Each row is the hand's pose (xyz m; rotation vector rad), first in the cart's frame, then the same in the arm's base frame.
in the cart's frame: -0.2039 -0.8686 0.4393 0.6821 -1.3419 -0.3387
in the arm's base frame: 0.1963 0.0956 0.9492 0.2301 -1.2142 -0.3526
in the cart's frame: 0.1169 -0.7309 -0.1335 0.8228 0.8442 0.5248
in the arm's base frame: 0.3790 -0.0151 0.3133 0.6766 1.0068 0.1054
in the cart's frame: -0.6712 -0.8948 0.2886 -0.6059 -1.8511 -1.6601
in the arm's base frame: -0.2915 0.1409 0.9069 -1.1104 -1.9435 -1.3603
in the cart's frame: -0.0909 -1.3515 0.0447 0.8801 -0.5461 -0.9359
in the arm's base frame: 0.1218 -0.4914 0.7221 0.4293 -0.5762 -1.0903
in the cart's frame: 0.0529 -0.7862 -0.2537 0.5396 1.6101 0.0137
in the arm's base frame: 0.2780 -0.0850 0.2325 0.4734 1.7270 -0.4682
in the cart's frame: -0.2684 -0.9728 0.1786 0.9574 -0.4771 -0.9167
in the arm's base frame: 0.0508 -0.0593 0.7546 0.5136 -0.5148 -1.0894
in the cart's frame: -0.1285 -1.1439 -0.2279 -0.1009 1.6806 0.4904
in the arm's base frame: 0.0516 -0.3665 0.4086 -0.0987 1.9593 0.0760
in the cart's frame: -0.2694 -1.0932 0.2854 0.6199 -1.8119 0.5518
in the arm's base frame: 0.0568 -0.1408 0.8933 0.2602 -1.5111 0.5827
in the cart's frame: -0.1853 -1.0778 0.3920 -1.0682 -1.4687 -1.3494
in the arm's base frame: 0.1666 -0.1166 0.9709 -1.5646 -1.4562 -1.1102
